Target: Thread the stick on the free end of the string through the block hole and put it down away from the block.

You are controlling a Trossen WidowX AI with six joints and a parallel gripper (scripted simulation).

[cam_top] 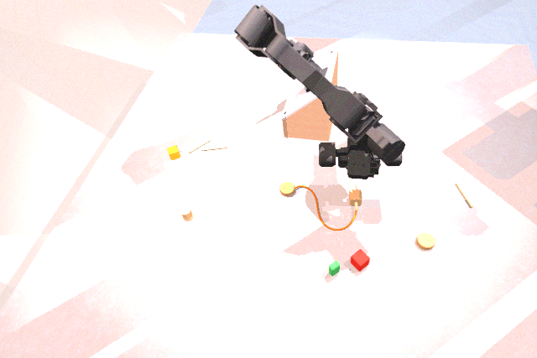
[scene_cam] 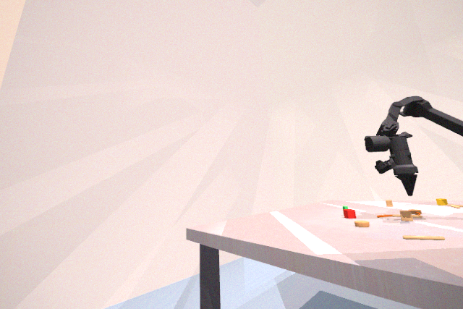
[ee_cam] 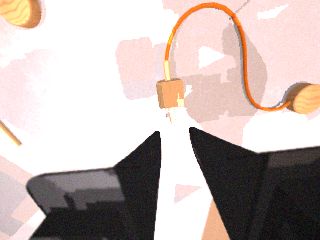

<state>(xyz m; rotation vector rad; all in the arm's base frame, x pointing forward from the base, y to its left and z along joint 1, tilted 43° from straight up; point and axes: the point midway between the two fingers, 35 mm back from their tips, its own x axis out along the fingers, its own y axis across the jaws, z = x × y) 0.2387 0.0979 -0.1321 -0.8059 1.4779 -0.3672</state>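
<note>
Now: gripper tip 20 mm short of the wooden block and 60 mm above it. The rest, counted from my gripper tip: round disc 100 mm ahead, 180 mm to the left, 70 mm below; red cube 190 mm ahead, 50 mm to the left, 60 mm below; round wooden button 40 mm ahead, 180 mm to the right, 70 mm below.
</note>
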